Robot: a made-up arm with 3 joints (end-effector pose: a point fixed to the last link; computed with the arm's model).
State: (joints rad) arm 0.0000 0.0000 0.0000
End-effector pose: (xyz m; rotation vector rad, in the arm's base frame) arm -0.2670 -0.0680 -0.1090 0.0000 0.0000 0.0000
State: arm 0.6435 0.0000 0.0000
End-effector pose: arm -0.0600 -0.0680 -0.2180 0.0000 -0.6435 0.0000
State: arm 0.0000 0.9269 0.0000
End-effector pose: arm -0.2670 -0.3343 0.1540 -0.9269 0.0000 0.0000
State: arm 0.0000 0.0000 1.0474
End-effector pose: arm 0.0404 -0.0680 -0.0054 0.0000 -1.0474 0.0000
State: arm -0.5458 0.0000 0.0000
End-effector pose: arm -0.3611 -0.0680 0.0668 0.0000 0.5458 0.0000
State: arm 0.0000 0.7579 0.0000
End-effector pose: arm -0.2670 -0.3060 0.0893 -0.7579 0.0000 0.0000
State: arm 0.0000 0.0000 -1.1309
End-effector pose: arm -0.5180 -0.0680 0.1315 0.0000 1.1309 0.0000
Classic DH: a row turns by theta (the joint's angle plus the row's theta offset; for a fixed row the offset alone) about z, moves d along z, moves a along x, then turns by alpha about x. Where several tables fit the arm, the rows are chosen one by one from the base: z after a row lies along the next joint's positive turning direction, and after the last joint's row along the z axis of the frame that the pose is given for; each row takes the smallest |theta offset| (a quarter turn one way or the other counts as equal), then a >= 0, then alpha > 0; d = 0 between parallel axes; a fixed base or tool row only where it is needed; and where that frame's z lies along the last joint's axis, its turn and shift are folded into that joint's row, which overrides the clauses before.
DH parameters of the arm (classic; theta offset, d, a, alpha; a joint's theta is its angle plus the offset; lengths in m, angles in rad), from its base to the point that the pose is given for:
base (fixed): 0 0.147 0 1.5708
joint 1: 1.5708 -0.062 0.142 -1.5708
joint 2: 0 0.203 -0.08 1.5708
joint 3: 1.5708 0.13 0.064 1.5708
tool (fixed): 3.1416 -0.318 0 0

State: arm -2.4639 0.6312 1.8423
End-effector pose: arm 0.0147 -0.0762 -0.0635 0.3526 0.6006 0.5355
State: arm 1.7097 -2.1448 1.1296
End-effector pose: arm -0.1876 0.3624 0.1786 2.5295 -1.4202 0.7550
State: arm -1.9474 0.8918 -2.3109
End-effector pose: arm 0.4774 0.1218 0.3826 1.0358 -1.8685 0.1903
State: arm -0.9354 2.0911 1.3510
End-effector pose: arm 0.3452 -0.0571 0.2855 -0.8712 -0.2512 1.9118
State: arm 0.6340 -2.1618 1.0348
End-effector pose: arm -0.0880 0.3814 0.3303 2.2772 -0.9181 -0.4626
